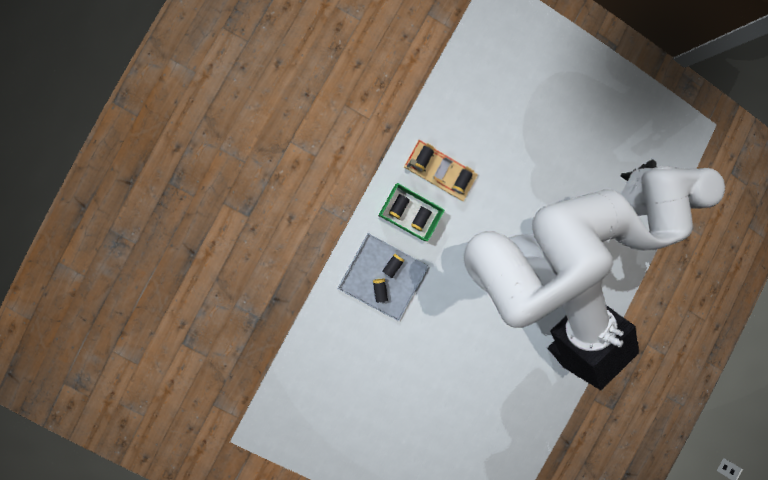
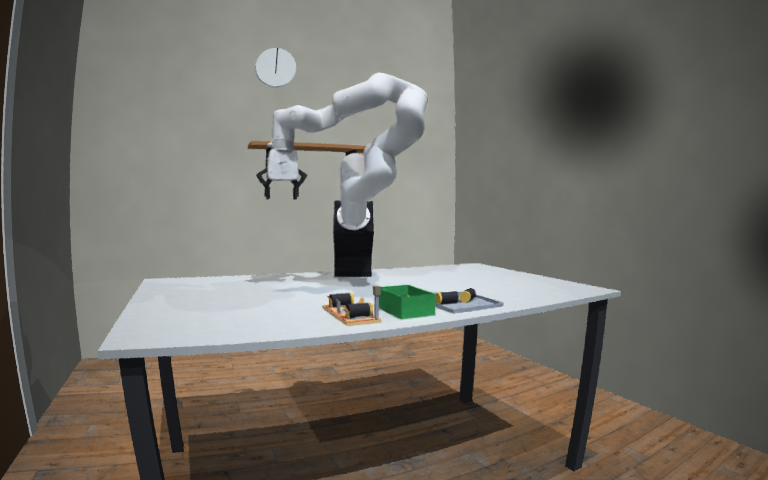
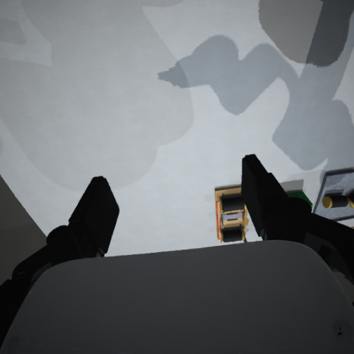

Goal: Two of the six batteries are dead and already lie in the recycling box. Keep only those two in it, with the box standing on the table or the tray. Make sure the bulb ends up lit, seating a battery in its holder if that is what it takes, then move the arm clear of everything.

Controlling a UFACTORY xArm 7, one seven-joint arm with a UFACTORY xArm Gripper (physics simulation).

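Where they show: gripper, fingertip midpoint: [image 2: 281, 199]; arm's base, origin of the base link: [image 1: 591, 328] [image 2: 353, 216].
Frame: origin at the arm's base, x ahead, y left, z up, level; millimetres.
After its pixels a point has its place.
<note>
My gripper [image 1: 638, 169] [image 2: 281, 195] @(z 62, x 144, y -309 mm) [image 3: 175, 184] is open and empty, high above the table, well to the side of the objects. The wooden holder board [image 1: 431, 168] @(z -235, x 529, y -193 mm) [image 2: 365, 321] @(z -237, x 600, y -199 mm) [image 3: 225, 190] carries one battery [image 1: 424, 156] @(z -199, x 568, y -205 mm) [image 2: 359, 310] @(z -213, x 582, y -208 mm) and another battery [image 1: 462, 180] @(z -200, x 440, y -201 mm) [image 2: 340, 300] @(z -215, x 452, y -211 mm), lying in separate places. A post with a grey-brown top [image 2: 376, 290] @(z -163, x 599, y -170 mm) stands at the board; no glow shows on it. The green box [image 1: 403, 228] @(z -194, x 523, y 0 mm) [image 2: 406, 302] @(z -200, x 598, y -87 mm) [image 3: 300, 196] stands on the table with two batteries [image 1: 399, 206] @(z -208, x 561, y -50 mm) [image 1: 421, 217] @(z -209, x 491, y -53 mm) inside. Two batteries [image 1: 393, 266] @(z -208, x 494, y 105 mm) [image 1: 380, 290] @(z -208, x 494, y 181 mm) lie on the grey tray [image 1: 356, 271] @(z -242, x 575, y 168 mm) [image 2: 481, 304] @(z -242, x 555, y 188 mm) [image 3: 340, 182].
The white table [image 1: 351, 367] @(z -245, x 454, y 420 mm) [image 2: 215, 316] @(z -245, x 420, y -551 mm) bears the black base [image 1: 591, 362] @(z 51, x -11, y 77 mm) [image 2: 352, 251] @(z -140, x -61, y 20 mm) of the arm near one long edge. The box stands between the holder board and the tray. A brown shelf [image 2: 328, 147] is on the wall behind the arm.
</note>
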